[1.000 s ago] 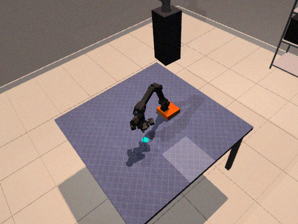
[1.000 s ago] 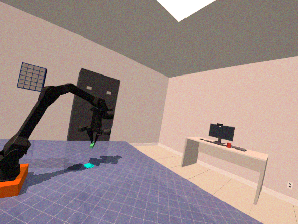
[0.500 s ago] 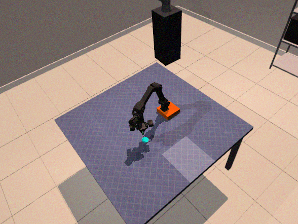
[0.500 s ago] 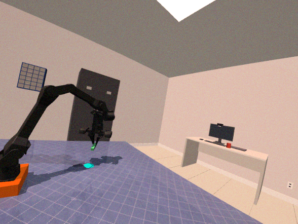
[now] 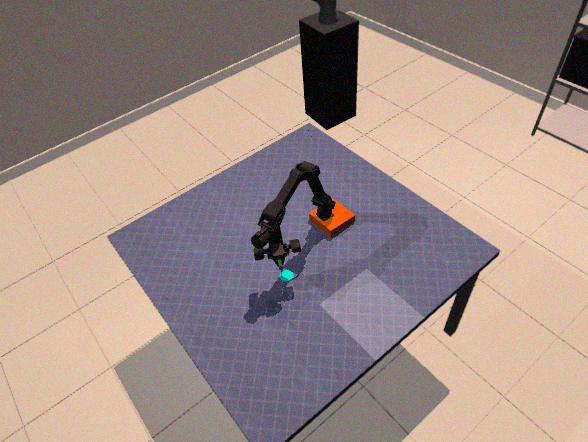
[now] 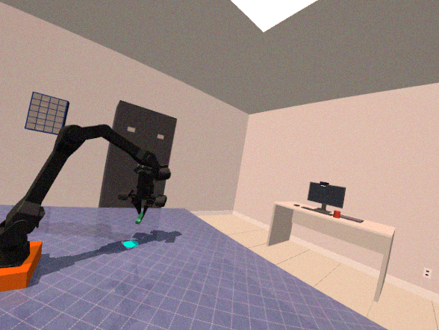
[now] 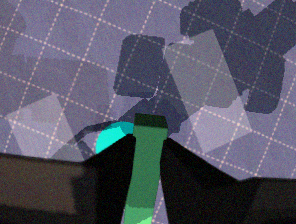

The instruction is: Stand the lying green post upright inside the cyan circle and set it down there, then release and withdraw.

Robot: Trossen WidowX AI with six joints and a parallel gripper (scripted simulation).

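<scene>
Right now my gripper tip is 120 mm above the cyan circle, 30 mm past it and 20 mm to the left of it. Also, from my gripper tip: green post (20 mm to the right, 10 mm below, 10 mm behind).
</scene>
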